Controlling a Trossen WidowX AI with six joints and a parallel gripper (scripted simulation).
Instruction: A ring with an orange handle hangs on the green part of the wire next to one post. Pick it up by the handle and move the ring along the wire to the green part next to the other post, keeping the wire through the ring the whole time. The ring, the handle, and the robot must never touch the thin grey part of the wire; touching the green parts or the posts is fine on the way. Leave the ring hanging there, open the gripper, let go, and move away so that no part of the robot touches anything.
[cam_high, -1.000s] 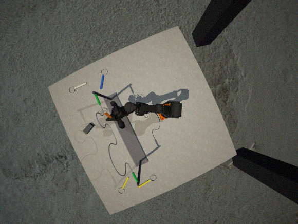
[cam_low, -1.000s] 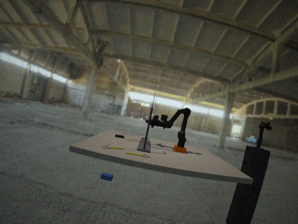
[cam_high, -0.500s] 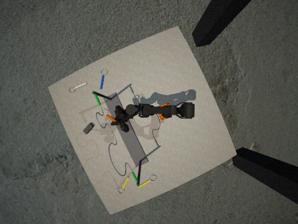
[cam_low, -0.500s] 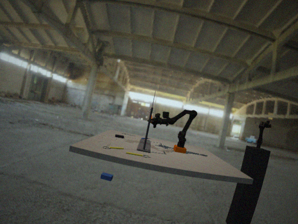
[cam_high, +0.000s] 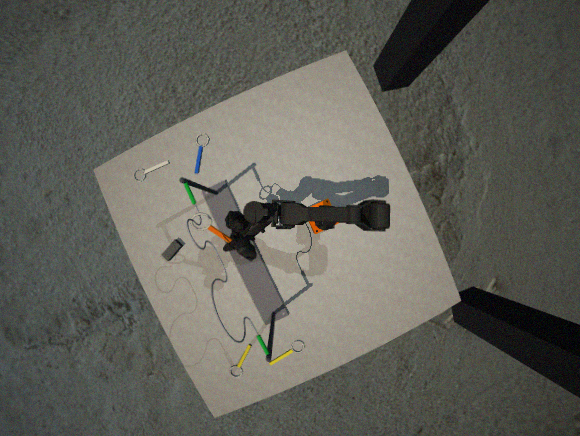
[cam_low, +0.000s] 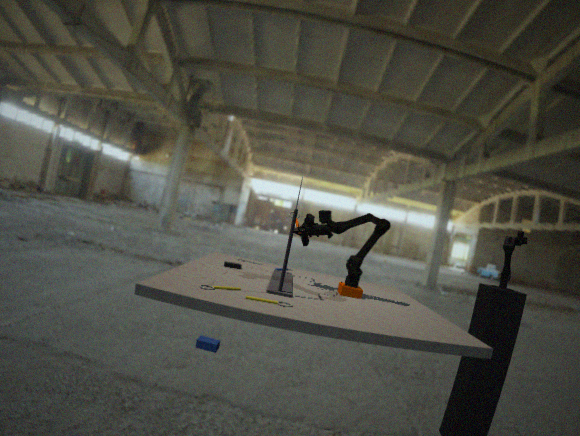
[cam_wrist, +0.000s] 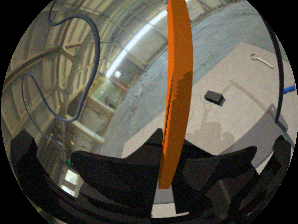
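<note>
The orange-handled ring lies 70 mm to the right of my gripper tip and 60 mm above it. From my gripper tip the other things lie so: white-handled ring: 410 mm to the right, 310 mm ahead, 260 mm below; then blue-handled ring: 430 mm to the right, 260 mm below, 60 mm ahead; then dark block: 290 mm ahead, 260 mm below, 50 mm to the right.
</note>
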